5 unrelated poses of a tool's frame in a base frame.
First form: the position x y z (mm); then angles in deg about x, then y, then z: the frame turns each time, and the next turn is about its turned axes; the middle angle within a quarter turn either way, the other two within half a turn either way.
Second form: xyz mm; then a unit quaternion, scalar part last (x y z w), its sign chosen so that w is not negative. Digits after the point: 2 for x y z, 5 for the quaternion.
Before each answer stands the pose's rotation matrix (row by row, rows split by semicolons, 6 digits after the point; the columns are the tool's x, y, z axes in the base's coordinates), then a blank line. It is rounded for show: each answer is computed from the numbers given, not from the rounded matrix.
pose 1, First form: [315.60, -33.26, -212.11, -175.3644, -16.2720, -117.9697]
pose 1, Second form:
-0.450217 0.847817 -0.280198; 0.869686 0.487470 0.077581; 0.202362 -0.208756 -0.956802

[315.60, -33.26, -212.11, -0.50476, -0.85066, 0.03855, 0.14182]
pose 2, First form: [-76.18, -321.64, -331.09, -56.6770, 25.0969, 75.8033]
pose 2, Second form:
0.222098 -0.877935 0.424150; 0.445660 0.478322 0.756701; -0.867214 0.020965 0.497494

[-76.18, -321.64, -331.09, -0.24813, 0.43553, 0.44640, 0.74127]
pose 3, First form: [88.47, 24.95, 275.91, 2.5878, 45.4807, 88.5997]
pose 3, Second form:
0.017134 -0.700940 0.713014; 0.999469 -0.007771 -0.031657; 0.027730 0.713178 0.700434

[88.47, 24.95, 275.91, 0.28481, 0.26204, 0.65021, 0.65380]
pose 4, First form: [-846.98, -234.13, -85.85, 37.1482, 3.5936, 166.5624]
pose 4, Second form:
-0.970711 -0.231929 0.062679; 0.148415 -0.784051 -0.602691; 0.188925 -0.575737 0.795509

[-846.98, -234.13, -85.85, 0.06677, -0.31271, 0.94211, 0.10093]
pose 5, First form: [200.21, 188.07, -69.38, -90.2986, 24.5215, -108.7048]
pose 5, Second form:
-0.291768 0.861753 0.415035; 0.138033 -0.391437 0.909793; 0.946477 0.322737 -0.004741

[200.21, 188.07, -69.38, -0.52545, -0.47568, -0.64778, 0.27931]
